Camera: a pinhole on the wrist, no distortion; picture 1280 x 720 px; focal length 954.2 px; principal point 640.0 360.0 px. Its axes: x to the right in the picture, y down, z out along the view. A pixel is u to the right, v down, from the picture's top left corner.
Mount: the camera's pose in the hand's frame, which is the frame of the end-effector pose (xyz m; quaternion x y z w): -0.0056 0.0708 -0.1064 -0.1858 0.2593 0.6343 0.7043
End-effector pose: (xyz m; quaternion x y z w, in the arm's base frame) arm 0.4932 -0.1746 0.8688 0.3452 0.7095 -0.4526 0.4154
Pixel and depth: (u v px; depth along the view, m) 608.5 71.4 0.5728
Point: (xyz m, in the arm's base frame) 0.8127 -0.3412 0.4353
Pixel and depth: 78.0 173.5 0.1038
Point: 0.5563 -0.1542 0.8154
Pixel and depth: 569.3 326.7 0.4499
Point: 0.8073 -0.3104 0.6332
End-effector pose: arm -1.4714 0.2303 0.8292 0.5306 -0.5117 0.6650 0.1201
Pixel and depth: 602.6 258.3 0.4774
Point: -1.5832 -0.1860 0.7089
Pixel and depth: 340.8 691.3 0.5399
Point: -1.3582 -0.1978 0.5283
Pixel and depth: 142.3 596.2 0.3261
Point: -1.3944 -0.0218 0.6858
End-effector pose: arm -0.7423 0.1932 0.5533 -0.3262 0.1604 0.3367 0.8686
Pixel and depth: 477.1 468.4 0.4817
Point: -0.9291 0.5812 0.6615
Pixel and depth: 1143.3 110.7 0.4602
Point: -0.9596 0.6470 0.2990
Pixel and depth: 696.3 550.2 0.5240
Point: -1.0413 0.6107 0.6014
